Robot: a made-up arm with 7 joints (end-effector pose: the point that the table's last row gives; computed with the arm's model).
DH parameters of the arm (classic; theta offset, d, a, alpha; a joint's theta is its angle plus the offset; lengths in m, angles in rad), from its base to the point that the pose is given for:
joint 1: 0 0.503 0 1.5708
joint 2: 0 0.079 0 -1.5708
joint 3: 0 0.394 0.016 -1.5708
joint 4: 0 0.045 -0.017 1.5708
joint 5: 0 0.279 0 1.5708
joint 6: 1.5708 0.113 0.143 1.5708
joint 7: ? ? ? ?
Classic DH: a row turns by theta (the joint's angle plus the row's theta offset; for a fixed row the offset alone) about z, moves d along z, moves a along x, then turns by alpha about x.
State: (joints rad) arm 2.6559 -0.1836 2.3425 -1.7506 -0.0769 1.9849 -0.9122
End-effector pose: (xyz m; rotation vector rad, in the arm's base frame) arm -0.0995 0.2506 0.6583 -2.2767 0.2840 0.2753
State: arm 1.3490 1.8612 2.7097 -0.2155 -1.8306 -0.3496 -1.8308
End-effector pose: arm -0.0006 -0.8022 0.4650 -1.1582 0.2365 2.3159
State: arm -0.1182 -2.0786 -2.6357 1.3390 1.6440 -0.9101 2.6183
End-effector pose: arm 0.4079 -0.4689 0.5270 -1.1486 -2.2776 0.5025
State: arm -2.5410 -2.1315 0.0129 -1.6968 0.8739 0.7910 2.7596
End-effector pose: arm -0.5152 -0.1358 0.6299 1.0236 0.7313 -1.6859
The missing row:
joint 7: 0 0.019 0 0
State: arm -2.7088 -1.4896 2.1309 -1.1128 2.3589 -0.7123 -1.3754
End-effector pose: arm -0.6894 0.1908 0.5445 -0.1580 0.9575 0.4690
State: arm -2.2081 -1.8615 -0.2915 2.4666 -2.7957 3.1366 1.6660
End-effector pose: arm -0.1200 -0.2210 0.2514 -0.1683 0.7135 -0.4470
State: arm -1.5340 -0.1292 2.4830 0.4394 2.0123 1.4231 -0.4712
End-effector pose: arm 0.1146 0.1262 1.1452 -0.2803 0.0280 -0.6100
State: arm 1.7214 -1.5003 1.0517 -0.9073 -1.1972 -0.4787 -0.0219
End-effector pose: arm 0.3340 0.6139 0.6544 -2.7542 -1.3702 0.0953
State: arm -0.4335 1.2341 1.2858 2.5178 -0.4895 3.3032 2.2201
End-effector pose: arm -0.2281 0.1581 0.7007 -1.3746 -0.8743 -0.3581
